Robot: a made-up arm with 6 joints.
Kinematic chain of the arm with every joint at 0, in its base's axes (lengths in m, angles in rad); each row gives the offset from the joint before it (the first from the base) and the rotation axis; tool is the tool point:
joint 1: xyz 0 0 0.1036 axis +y
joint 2: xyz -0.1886 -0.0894 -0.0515 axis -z
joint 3: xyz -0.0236 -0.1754 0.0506 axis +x
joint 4: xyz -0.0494 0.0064 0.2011 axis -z
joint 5: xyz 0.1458 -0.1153 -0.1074 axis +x
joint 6: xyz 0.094 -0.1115 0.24 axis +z
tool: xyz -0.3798 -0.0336 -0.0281
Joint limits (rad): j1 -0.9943..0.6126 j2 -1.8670..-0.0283 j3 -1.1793..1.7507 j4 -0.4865..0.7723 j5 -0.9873..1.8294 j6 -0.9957..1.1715
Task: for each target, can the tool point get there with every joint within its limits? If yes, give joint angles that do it. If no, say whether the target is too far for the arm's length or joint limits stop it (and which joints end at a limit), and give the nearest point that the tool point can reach.
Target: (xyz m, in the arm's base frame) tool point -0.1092 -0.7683 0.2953
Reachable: yes | joints -0.5366 -0.1823 -0.4076 -0.1603 0.6542 0.9477
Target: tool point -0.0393 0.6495 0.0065
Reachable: no: joint limits stop it (at a limit: joint 1, joint 2, joint 4, joint 6) | nearest point 0.1484 0.4049 -0.2298 | short by 0.388 m
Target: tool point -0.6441 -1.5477 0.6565
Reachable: no: too far | nearest point -0.4078 -0.8843 0.4380 | short by 0.737 m
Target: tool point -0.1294 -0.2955 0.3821
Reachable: yes | joints -0.0203 -0.9286 0.2276 -0.0690 -0.1968 -0.7990
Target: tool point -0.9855 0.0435 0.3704
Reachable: no: joint limits stop it (at a limit: joint 2, joint 3, joint 4, joint 6) | nearest point -0.7592 -0.0546 0.3091 | short by 0.254 m
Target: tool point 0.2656 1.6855 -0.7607
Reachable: no: too far | nearest point 0.1602 0.4112 -0.2850 | short by 1.364 m
